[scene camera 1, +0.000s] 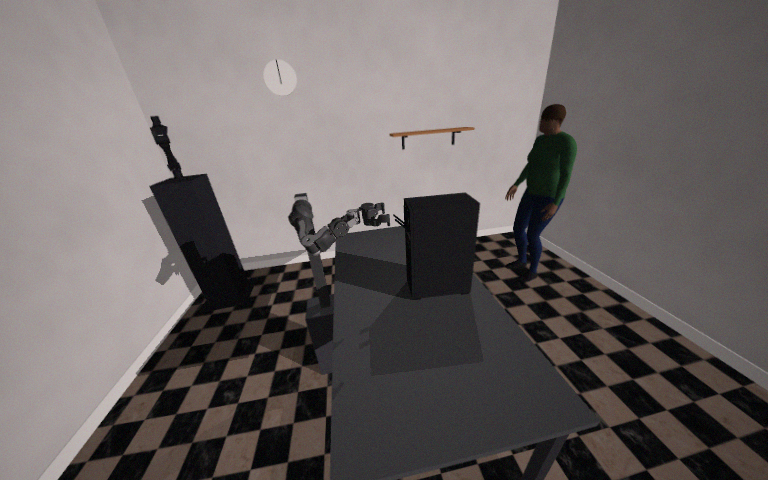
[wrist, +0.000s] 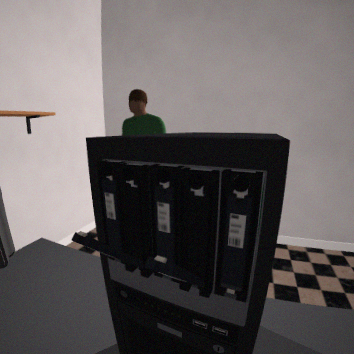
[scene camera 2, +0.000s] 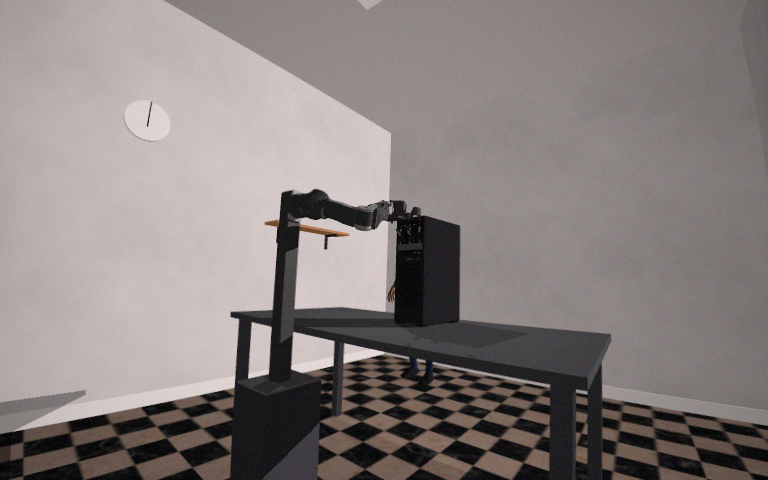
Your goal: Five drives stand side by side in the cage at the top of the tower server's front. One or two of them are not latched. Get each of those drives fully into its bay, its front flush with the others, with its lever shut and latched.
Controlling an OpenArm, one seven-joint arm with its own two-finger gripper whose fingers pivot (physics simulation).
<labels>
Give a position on a black tower server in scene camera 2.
427, 284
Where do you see a black tower server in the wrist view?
135, 314
</labels>
